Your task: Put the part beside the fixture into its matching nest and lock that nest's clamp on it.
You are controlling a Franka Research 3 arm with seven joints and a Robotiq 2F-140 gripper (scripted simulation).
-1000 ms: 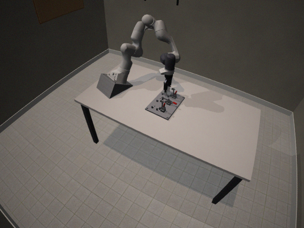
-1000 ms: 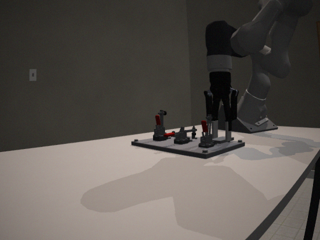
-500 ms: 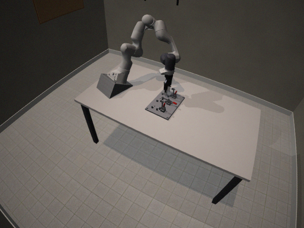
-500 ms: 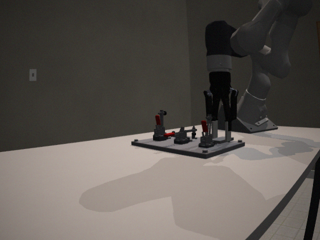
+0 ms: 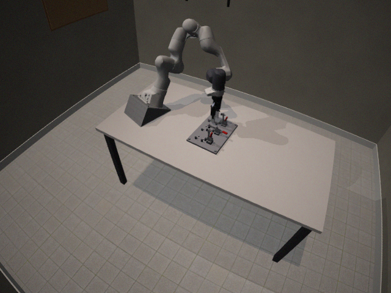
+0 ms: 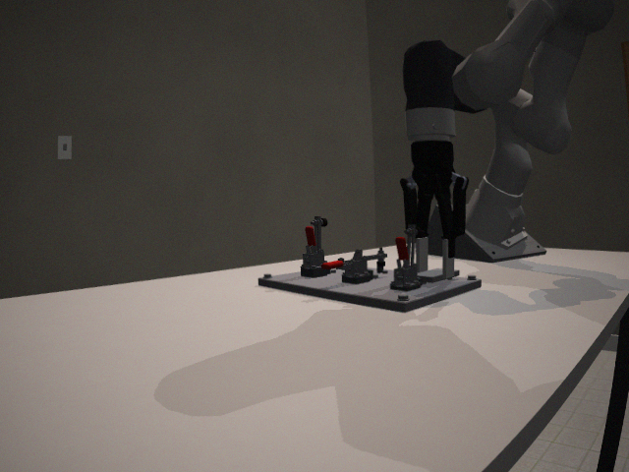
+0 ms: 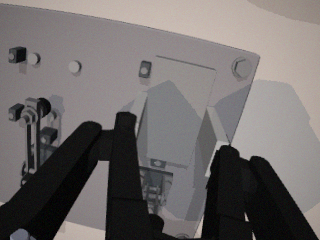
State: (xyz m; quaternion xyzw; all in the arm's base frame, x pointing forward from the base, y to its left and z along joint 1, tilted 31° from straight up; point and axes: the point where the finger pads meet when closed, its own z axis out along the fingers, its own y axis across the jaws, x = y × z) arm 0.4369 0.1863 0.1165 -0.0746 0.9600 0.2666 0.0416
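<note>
Now: hand 30 mm above the grey block part. The rest, counted from my hand: fixture: 70 mm ahead, 100 mm to the right, 50 mm below.
</note>
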